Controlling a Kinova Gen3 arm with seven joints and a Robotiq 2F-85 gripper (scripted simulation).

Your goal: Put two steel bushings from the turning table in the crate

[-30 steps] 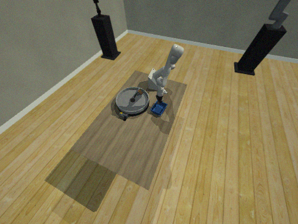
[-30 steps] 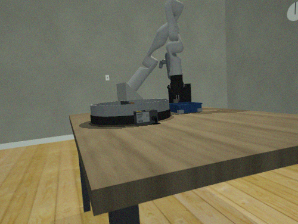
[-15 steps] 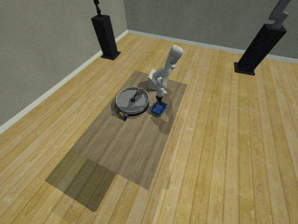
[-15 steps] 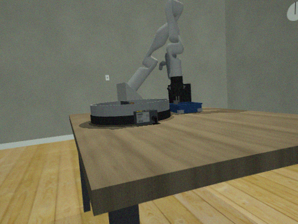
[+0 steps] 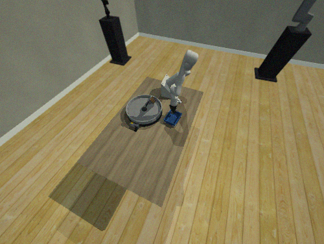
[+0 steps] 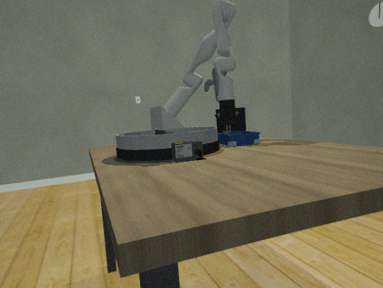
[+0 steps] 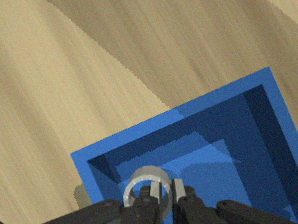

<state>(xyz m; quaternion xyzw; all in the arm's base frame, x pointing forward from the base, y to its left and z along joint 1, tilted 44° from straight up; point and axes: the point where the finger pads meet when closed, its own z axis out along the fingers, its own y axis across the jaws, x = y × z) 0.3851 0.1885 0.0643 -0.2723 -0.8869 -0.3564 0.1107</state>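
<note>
The blue crate is 50 mm ahead of my hand, 40 mm below it and 10 mm to the left of it. The rest, counted from my hand: grey turning table (340 mm to the right, 70 mm ahead, 20 mm below).
</note>
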